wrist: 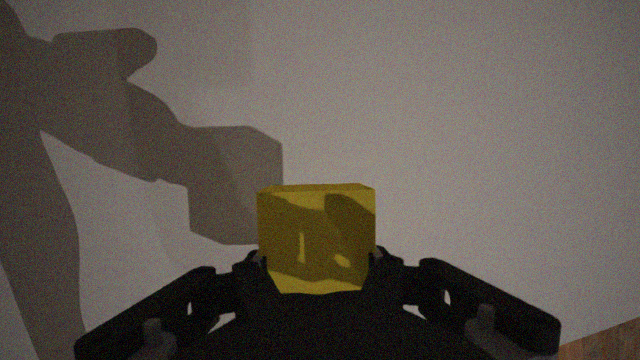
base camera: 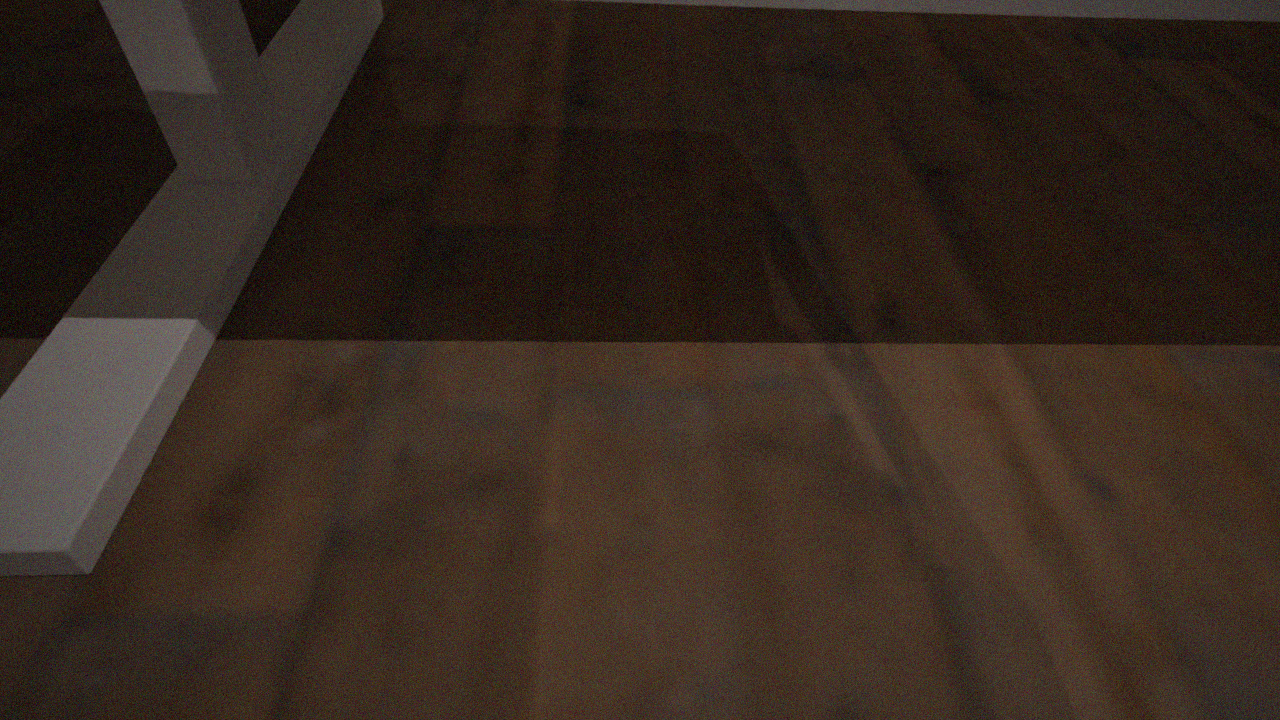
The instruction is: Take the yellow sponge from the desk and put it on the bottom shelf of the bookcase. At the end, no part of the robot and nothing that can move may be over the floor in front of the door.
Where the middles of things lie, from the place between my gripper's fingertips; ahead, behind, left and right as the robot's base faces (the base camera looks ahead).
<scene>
Now: the yellow sponge (wrist: pixel 317 238) 1 cm above my hand.
</scene>
